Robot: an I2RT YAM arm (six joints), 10 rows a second.
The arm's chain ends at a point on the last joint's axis. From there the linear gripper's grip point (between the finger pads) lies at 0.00 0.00 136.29 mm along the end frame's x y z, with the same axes.
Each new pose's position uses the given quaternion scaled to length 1; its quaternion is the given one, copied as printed.
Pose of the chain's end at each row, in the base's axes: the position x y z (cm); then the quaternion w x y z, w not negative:
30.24 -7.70 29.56 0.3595 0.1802 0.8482 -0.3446
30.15 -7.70 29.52 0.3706 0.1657 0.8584 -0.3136
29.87 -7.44 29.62 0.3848 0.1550 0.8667 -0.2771
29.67 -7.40 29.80 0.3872 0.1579 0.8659 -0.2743
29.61 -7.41 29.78 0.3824 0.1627 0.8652 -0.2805
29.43 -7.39 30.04 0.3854 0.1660 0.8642 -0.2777
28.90 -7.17 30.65 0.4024 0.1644 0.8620 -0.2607
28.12 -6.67 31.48 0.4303 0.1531 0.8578 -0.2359
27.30 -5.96 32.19 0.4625 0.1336 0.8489 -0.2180
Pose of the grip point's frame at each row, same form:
36.86 -17.43 22.69 0.3595 0.1802 0.8482 -0.3446
37.41 -16.71 22.32 0.3706 0.1657 0.8584 -0.3136
37.79 -15.61 22.12 0.3848 0.1550 0.8667 -0.2771
37.63 -15.54 22.31 0.3872 0.1579 0.8659 -0.2743
37.38 -15.72 22.28 0.3824 0.1627 0.8652 -0.2805
37.25 -15.68 22.56 0.3854 0.1660 0.8642 -0.2777
37.19 -15.10 23.29 0.4024 0.1644 0.8620 -0.2607
37.20 -13.98 24.41 0.4303 0.1531 0.8578 -0.2359
37.21 -12.69 25.69 0.4625 0.1336 0.8489 -0.2180

